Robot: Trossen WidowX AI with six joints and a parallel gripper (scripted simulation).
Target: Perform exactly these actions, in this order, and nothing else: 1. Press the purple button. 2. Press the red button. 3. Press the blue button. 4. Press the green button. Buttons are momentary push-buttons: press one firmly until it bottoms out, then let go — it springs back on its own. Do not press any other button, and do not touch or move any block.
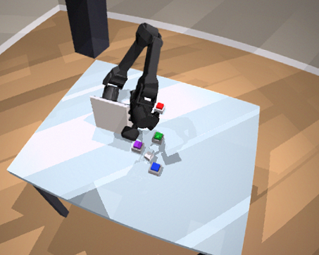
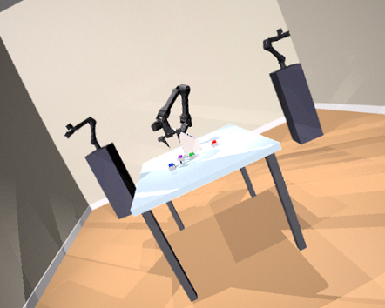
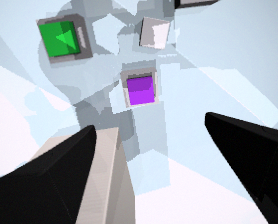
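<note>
Now: the purple button 90 mm below my gripper tip. Also, from my gripper tip: green button 90 mm to the left, 90 mm below, 60 mm ahead; then small white block 120 mm below, 70 mm ahead, 20 mm to the right; then blue button 120 mm ahead, 90 mm below, 60 mm to the right.
</note>
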